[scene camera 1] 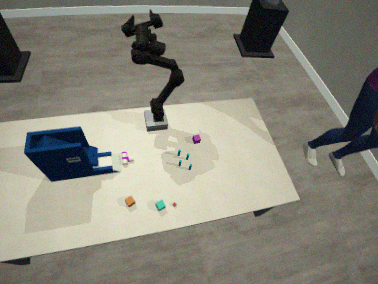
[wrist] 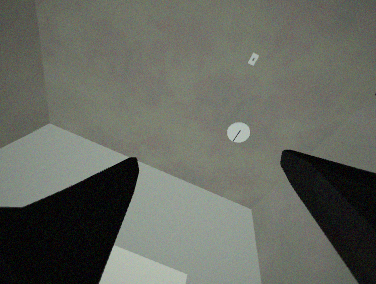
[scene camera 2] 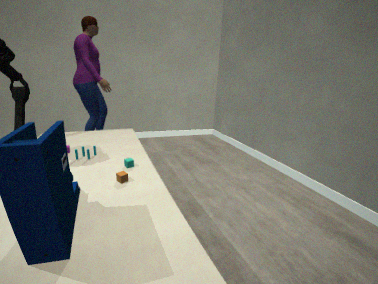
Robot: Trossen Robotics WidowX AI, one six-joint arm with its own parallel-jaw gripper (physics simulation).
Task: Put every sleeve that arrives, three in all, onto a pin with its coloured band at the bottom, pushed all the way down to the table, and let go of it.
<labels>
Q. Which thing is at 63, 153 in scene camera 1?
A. A blue dispenser.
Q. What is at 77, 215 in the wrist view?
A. My gripper.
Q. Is my gripper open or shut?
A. Open.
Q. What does my gripper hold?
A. Nothing.
</labels>
